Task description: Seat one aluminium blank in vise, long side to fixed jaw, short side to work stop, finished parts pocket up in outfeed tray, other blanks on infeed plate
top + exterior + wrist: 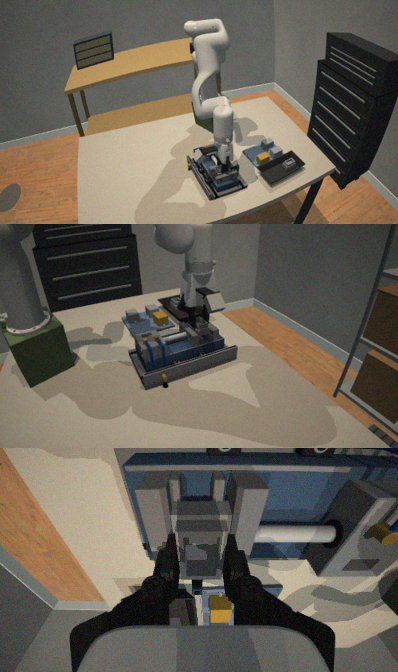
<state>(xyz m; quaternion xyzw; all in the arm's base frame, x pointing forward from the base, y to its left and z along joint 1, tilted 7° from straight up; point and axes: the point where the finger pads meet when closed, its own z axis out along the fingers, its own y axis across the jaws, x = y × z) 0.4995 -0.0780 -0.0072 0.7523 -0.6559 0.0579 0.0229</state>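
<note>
My hand is 80 mm past the brass blank, 240 mm to the right of it and 100 mm above it.
</note>
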